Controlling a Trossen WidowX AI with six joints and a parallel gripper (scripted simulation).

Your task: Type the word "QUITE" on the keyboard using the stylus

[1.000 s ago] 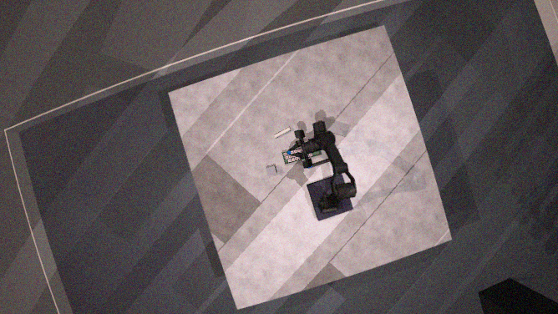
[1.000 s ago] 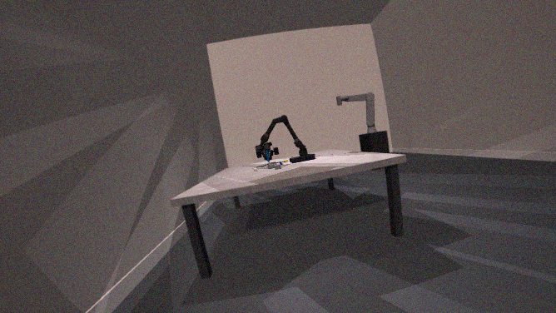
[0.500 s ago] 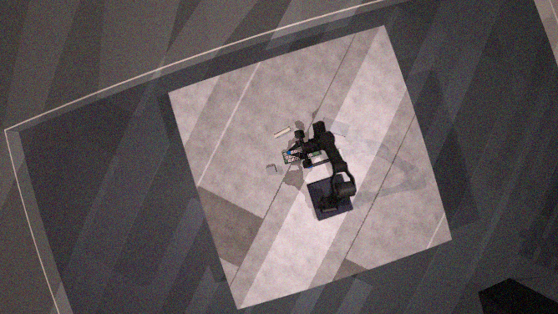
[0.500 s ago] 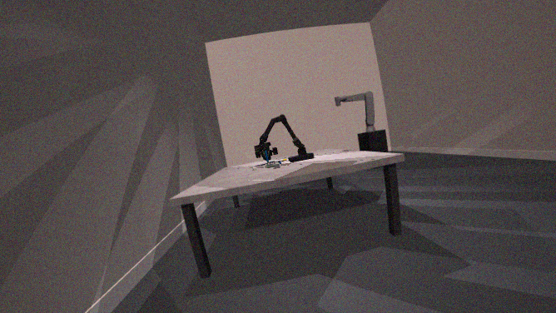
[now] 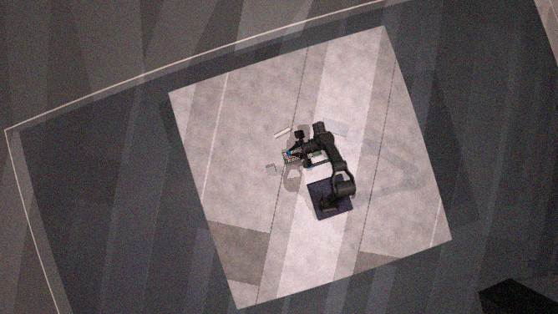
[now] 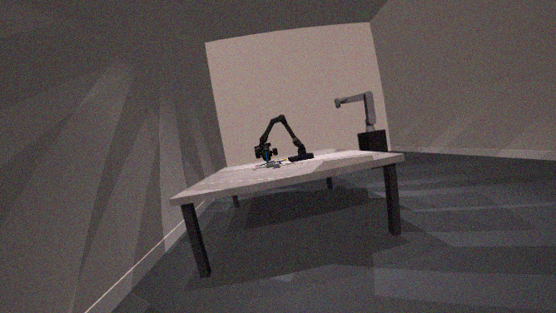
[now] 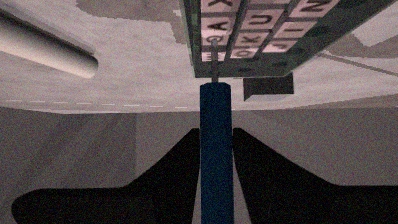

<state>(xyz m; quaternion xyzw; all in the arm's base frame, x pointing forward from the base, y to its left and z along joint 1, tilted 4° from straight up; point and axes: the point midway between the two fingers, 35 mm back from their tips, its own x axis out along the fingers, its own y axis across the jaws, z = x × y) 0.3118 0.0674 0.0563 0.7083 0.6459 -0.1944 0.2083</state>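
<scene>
My gripper tip is 12 cm short of the pale cylinder, 6 cm above it and 1 cm to the left of it. Round my gripper tip: small grey block: 12 cm to the left, 6 cm behind, 5 cm below; blue stylus: 2 cm below; grey stylus tip: 5 cm below.
</scene>
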